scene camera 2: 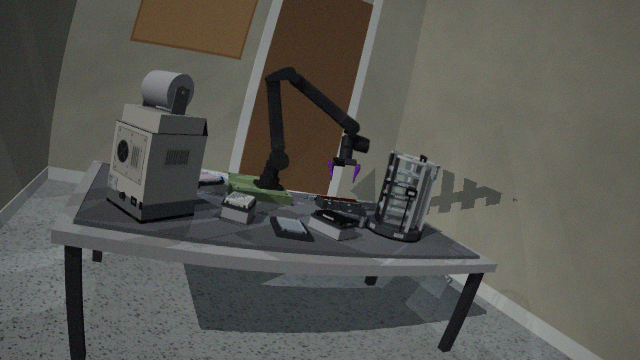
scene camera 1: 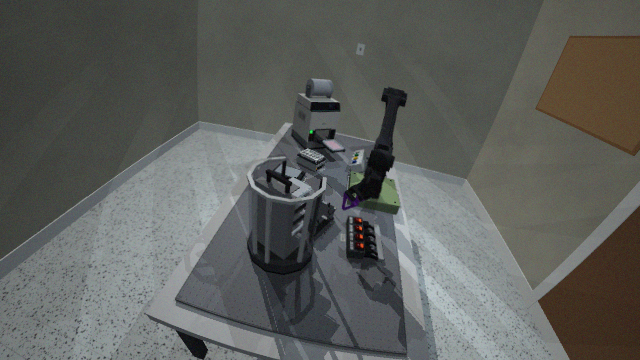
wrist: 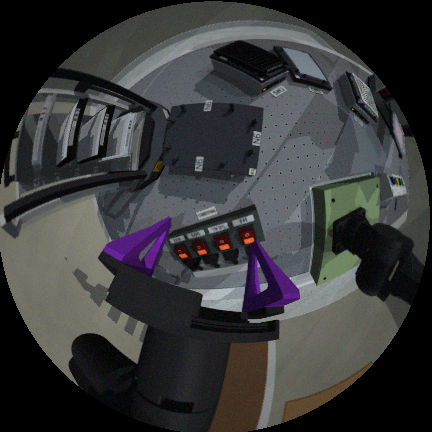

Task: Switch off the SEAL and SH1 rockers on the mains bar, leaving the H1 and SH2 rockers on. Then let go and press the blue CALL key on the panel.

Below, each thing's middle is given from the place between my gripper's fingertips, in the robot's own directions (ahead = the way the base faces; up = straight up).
I see my gripper 240 mm short of the cylindrical rack tower (scene camera 1: 281,226), 160 mm to the right of it and 40 mm below it.
